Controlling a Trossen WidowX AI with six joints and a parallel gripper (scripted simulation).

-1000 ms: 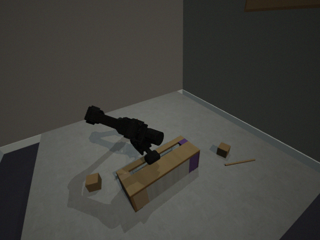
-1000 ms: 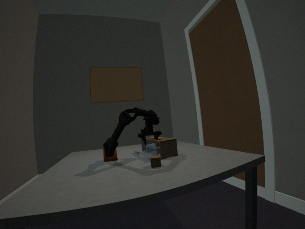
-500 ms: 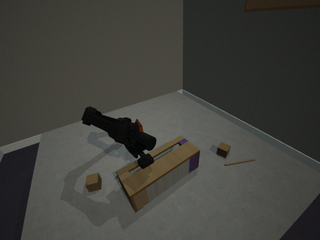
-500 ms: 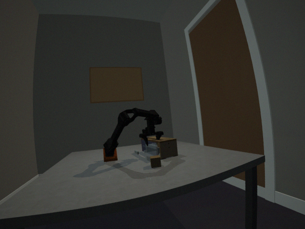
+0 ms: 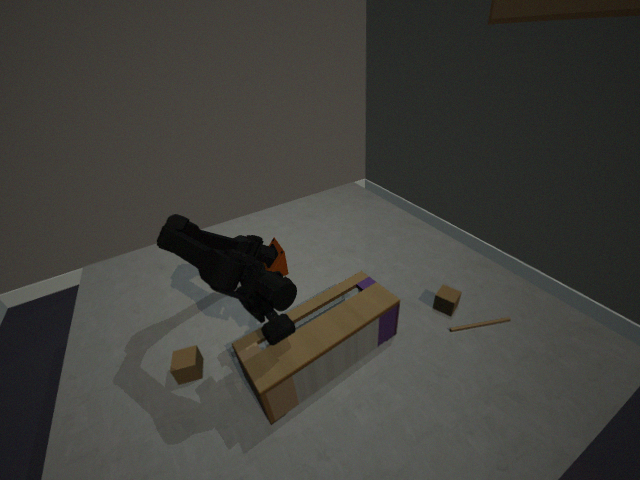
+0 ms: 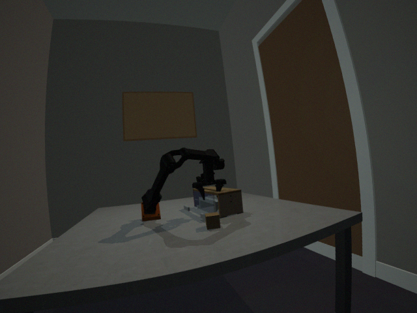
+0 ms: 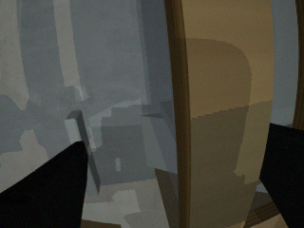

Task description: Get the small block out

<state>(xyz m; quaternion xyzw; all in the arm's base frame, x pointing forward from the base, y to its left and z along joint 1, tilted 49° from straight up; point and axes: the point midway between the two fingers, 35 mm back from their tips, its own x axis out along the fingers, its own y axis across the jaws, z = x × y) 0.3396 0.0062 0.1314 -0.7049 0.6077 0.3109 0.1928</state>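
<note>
Now: gripper tip 60 mm short of the small tan block and 10 mm to the left of it. Round my gripper tip: thin wooden stick: 170 mm ahead, 530 mm to the left, 90 mm below; long tan box: 20 mm ahead, 100 mm to the left, 30 mm below.
</note>
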